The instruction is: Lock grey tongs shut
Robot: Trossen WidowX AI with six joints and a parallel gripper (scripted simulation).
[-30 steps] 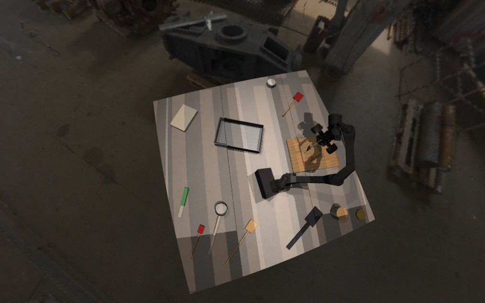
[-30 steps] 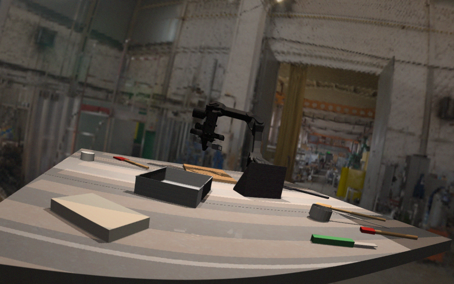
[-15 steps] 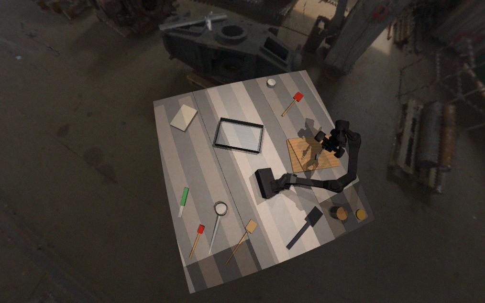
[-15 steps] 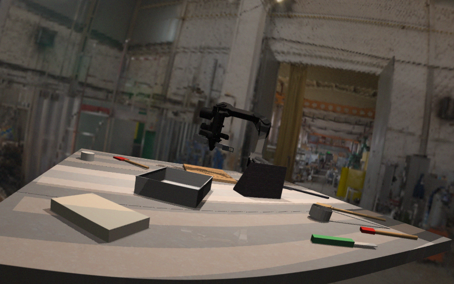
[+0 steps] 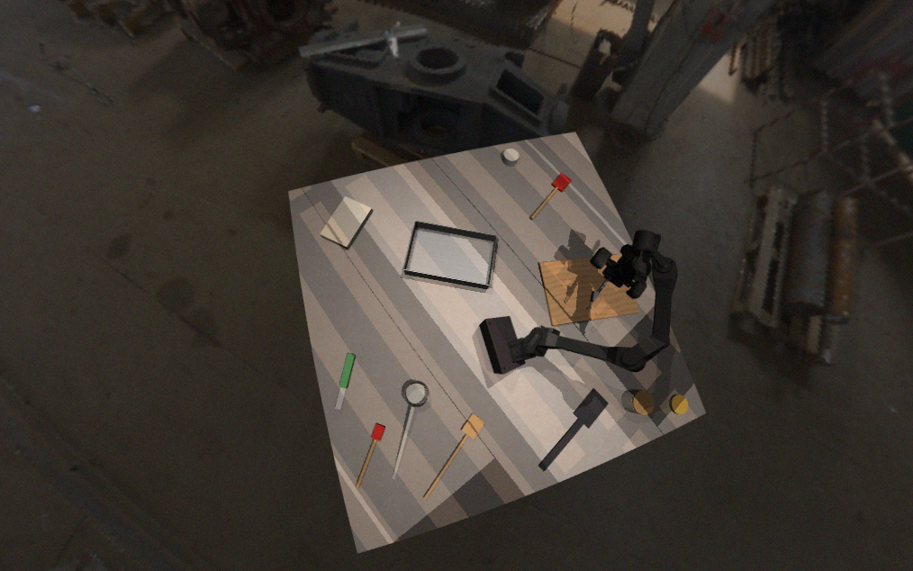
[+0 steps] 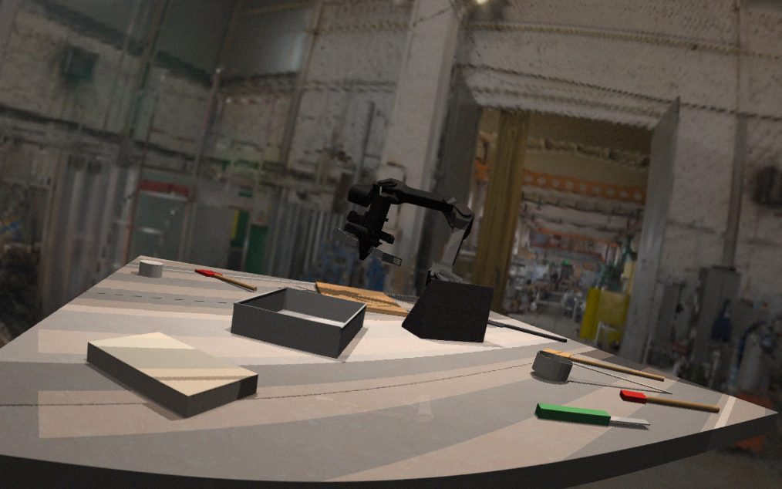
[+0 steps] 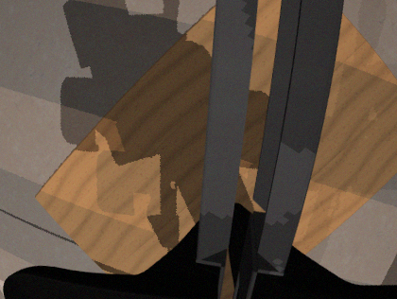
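The wooden board is 12 cm below my gripper tip and 1 cm behind it. From my gripper tip the other things lie so: black spatula 46 cm behind, 19 cm to the left, 12 cm below; roasting tin 49 cm to the left, 20 cm ahead, 10 cm below; red spatula 42 cm ahead, 12 cm below, 2 cm to the left.
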